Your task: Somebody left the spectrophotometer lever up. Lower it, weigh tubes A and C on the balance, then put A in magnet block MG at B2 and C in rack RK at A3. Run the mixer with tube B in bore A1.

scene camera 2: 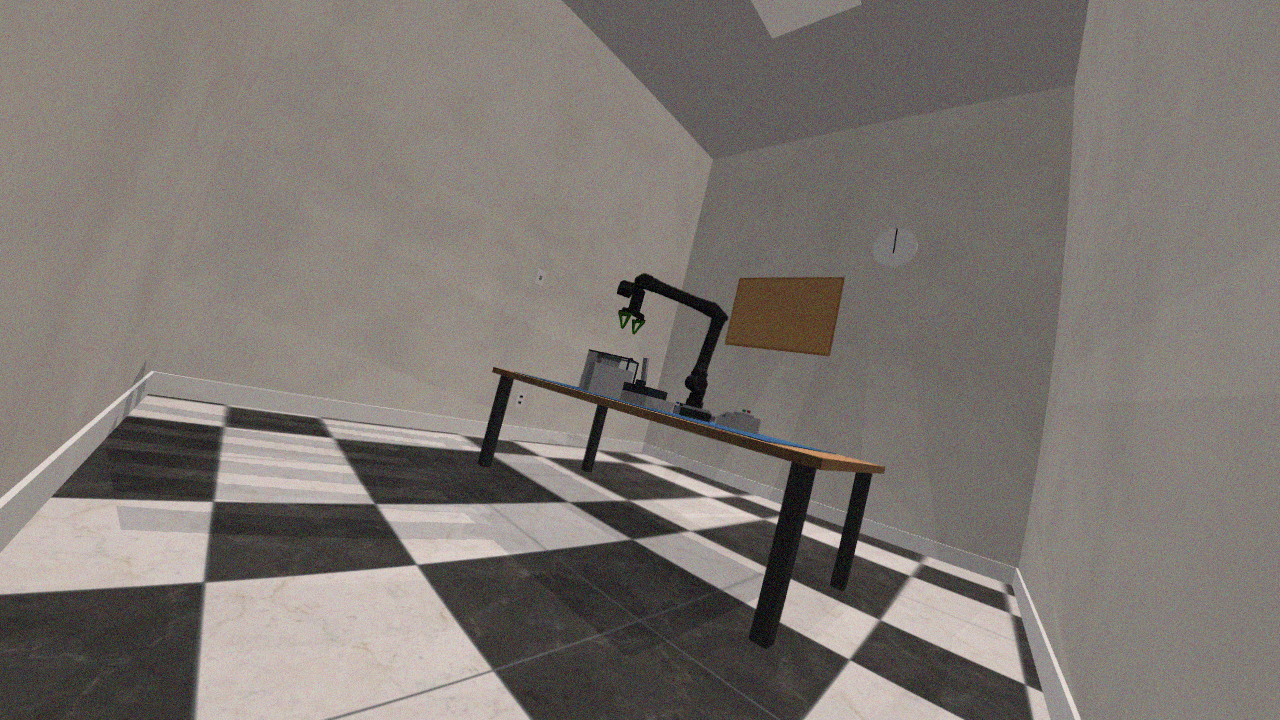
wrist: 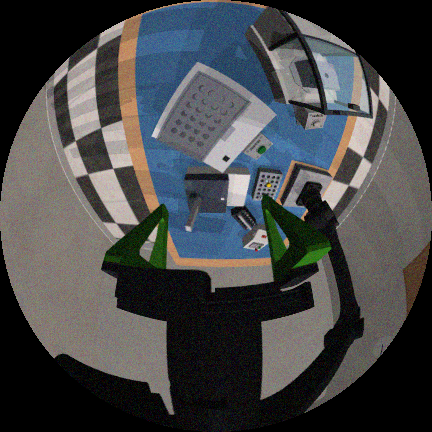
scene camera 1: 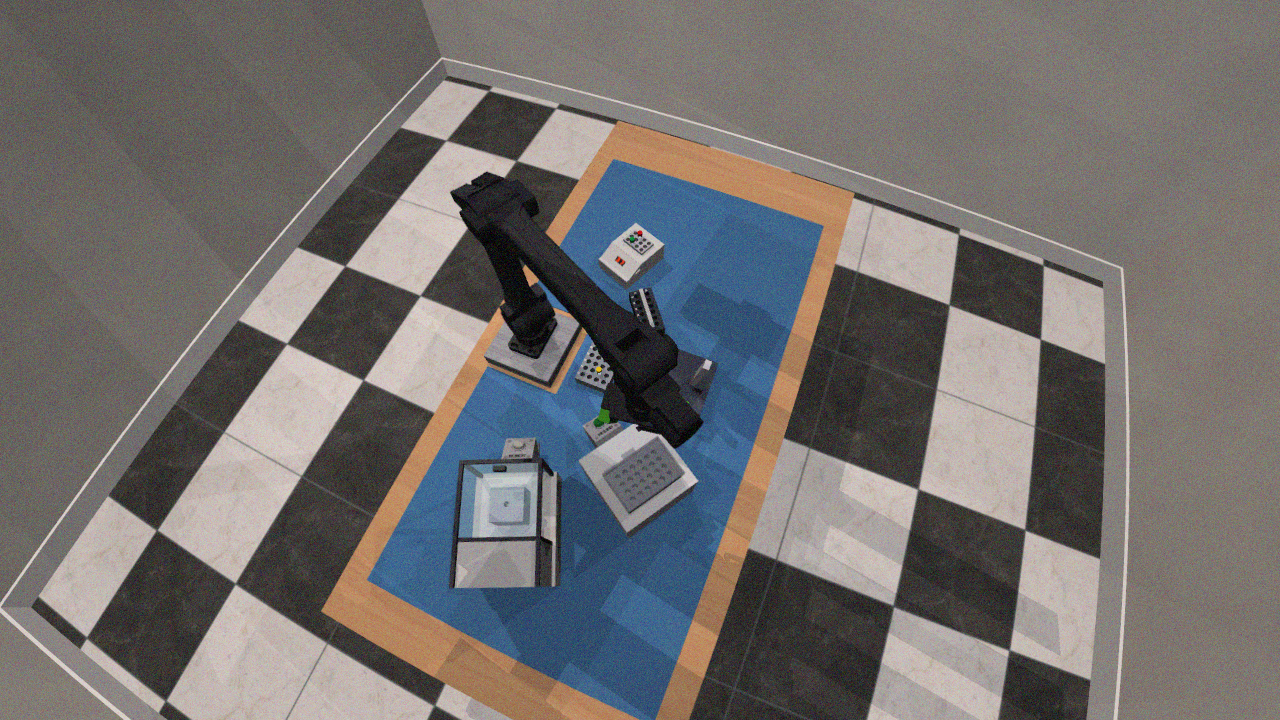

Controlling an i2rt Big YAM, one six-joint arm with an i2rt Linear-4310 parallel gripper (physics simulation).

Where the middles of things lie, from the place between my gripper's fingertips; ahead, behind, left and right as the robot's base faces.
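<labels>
My gripper is 10 cm above the balance door [scene camera 1: 498, 500], and it is also 21 cm past the door and 21 cm to the left of it. There is the glass-box balance [scene camera 1: 533, 561] as well: counted from my hand, it is 20 cm below, 20 cm behind and 25 cm to the right.
</labels>
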